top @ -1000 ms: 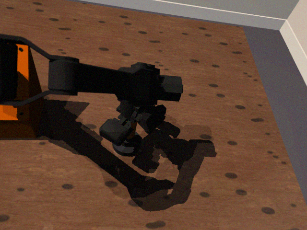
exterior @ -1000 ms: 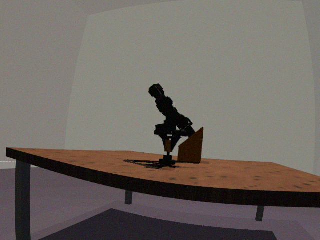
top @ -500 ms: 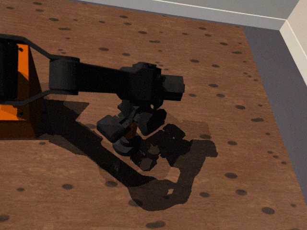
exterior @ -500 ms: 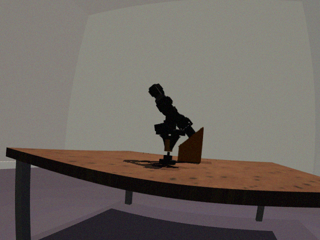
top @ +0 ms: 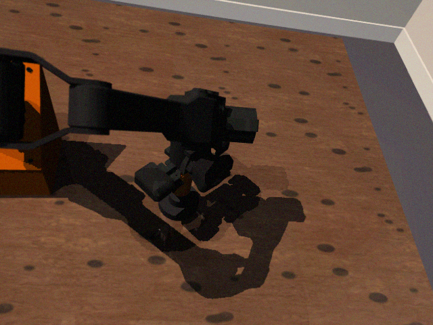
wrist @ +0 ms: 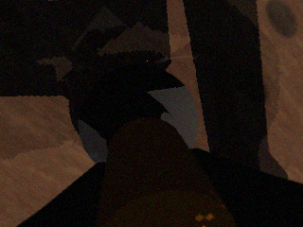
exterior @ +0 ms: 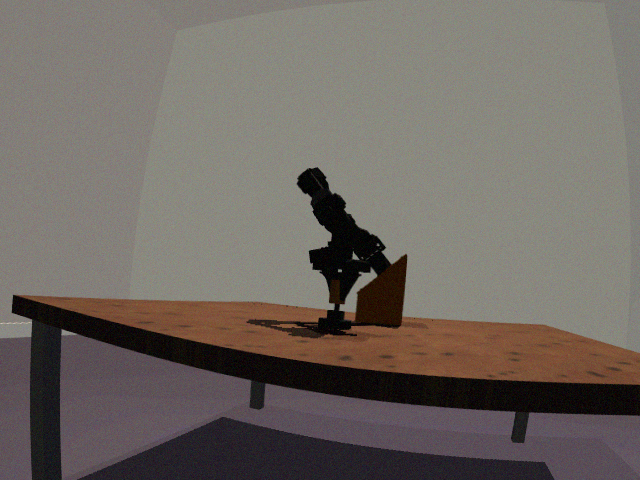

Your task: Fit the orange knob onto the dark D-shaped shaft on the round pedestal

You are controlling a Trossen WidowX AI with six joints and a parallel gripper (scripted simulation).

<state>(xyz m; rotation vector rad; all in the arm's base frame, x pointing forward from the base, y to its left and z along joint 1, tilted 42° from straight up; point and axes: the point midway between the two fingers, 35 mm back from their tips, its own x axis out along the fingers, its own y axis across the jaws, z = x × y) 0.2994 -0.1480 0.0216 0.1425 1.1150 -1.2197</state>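
The knob lies 2 cm above my gripper tip. Also, from my gripper tip: dark pedestal (4 cm below).
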